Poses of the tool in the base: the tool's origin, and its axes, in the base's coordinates. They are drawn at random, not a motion.
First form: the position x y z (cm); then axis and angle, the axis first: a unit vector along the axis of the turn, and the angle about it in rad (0 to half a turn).
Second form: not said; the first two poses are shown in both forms.
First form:
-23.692 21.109 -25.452 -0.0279 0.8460 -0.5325 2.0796
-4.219 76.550 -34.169 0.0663 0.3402 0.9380 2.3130
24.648 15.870 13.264 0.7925 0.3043 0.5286 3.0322
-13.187 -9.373 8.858 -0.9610 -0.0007 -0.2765 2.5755
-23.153 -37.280 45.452 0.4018 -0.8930 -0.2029 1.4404
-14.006 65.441 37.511 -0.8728 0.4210 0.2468 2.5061
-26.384 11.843 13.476 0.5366 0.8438 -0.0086 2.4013
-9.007 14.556 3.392 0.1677 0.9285 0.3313 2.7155
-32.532 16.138 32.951 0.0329 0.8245 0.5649 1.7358
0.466 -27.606 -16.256 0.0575 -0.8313 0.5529 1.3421
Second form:
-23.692 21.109 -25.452 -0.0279 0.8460 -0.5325 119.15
-4.219 76.550 -34.169 0.0663 0.3402 0.9380 132.53
24.648 15.870 13.264 0.7925 0.3043 0.5286 173.73
-13.187 -9.373 8.858 -0.9610 -0.0007 -0.2765 147.57
-23.153 -37.280 45.452 0.4018 -0.8930 -0.2029 82.53
-14.006 65.441 37.511 -0.8728 0.4210 0.2468 143.59
-26.384 11.843 13.476 0.5366 0.8438 -0.0086 137.58
-9.007 14.556 3.392 0.1677 0.9285 0.3313 155.59
-32.532 16.138 32.951 0.0329 0.8245 0.5649 99.45
0.466 -27.606 -16.256 0.0575 -0.8313 0.5529 76.90

